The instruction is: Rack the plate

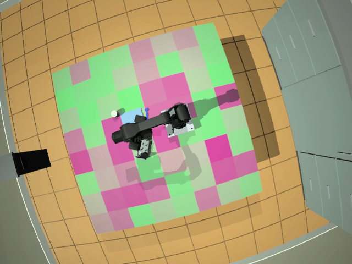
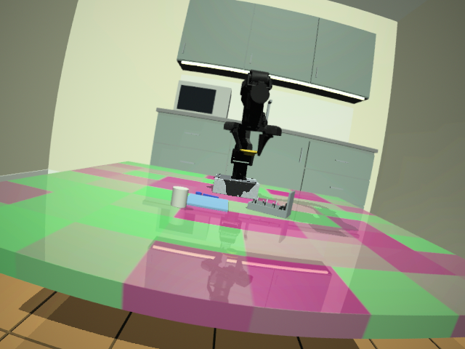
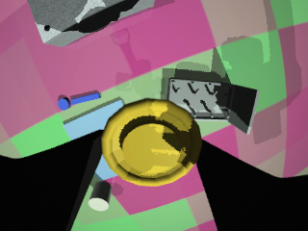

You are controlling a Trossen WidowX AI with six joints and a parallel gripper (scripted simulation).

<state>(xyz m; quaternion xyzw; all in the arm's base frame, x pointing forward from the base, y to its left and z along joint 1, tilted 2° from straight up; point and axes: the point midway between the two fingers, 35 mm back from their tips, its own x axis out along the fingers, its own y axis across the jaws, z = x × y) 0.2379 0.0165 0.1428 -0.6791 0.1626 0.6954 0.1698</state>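
Now: the grey dish rack 4 cm ahead of my gripper tip, 9 cm to the left of it and 15 cm below it. Round my gripper tip: blue utensil (4 cm behind, 13 cm to the right, 16 cm below); then yellow plate (1 cm above); then light blue mat (7 cm ahead, 11 cm to the right, 17 cm below).
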